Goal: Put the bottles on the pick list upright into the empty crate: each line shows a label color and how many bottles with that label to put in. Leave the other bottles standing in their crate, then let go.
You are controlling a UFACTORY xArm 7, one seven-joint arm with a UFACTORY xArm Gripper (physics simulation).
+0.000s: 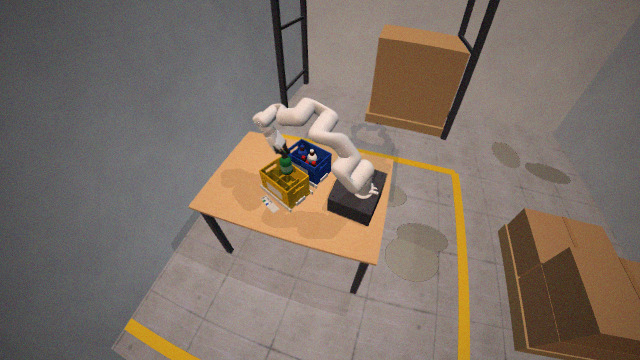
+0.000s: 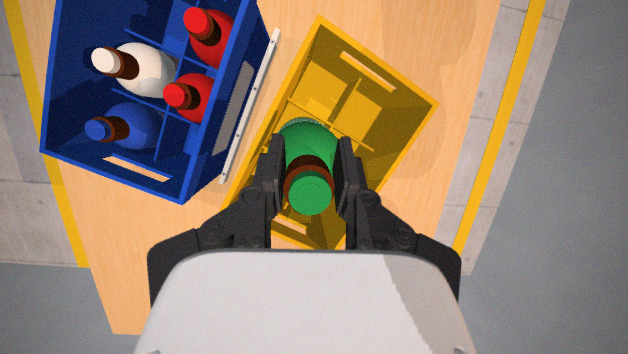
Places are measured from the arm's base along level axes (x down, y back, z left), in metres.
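Where they show: gripper, between the fingertips: (image 1: 287, 155) (image 2: 310, 151); arm's base, origin of its link: (image 1: 363, 188).
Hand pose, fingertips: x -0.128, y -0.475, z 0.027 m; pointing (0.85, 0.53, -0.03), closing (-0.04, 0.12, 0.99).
Each offset is from my fingertips to the top centre of the thing. "*": to the spot under its first point. Level surfaces: height alone.
My gripper (image 1: 283, 150) (image 2: 310, 151) is shut on the neck of a green bottle @(dx -0.022, dy -0.020, dz +0.002 m) (image 1: 286, 165) (image 2: 308, 137). The bottle is about upright over the yellow crate (image 1: 297, 195) (image 2: 410, 87), its lower end at or inside the crate's opening; its base is hidden. The yellow crate's visible compartments hold no bottle. The blue crate @(dx +0.127, dy +0.035, dz -0.204 m) (image 1: 322, 172) (image 2: 116, 184) beside it holds a white bottle @(dx +0.139, dy +0.048, dz -0.248 m) (image 1: 312, 156) (image 2: 145, 70), a blue bottle @(dx +0.139, dy -0.037, dz -0.267 m) (image 1: 302, 150) (image 2: 135, 125) and two red-capped bottles @(dx +0.139, dy +0.106, dz -0.141 m) (image 2: 217, 40) @(dx +0.139, dy +0.020, dz -0.166 m) (image 2: 195, 97), standing. The pick list @(dx +0.300, dy -0.081, dz +0.174 m) (image 1: 270, 204) lies by the yellow crate, too small to read.
Both crates stand close together on the wooden table @(dx +0.302 m) (image 1: 240, 150) (image 2: 120, 280). A white strip @(* dx +0.272, dy +0.052, dz -0.094 m) (image 2: 255, 89) runs along the blue crate's side. The arm's dark base block (image 1: 350, 204) stands at the table's right. Large cardboard boxes (image 1: 420, 80) (image 1: 570, 285) stand on the floor.
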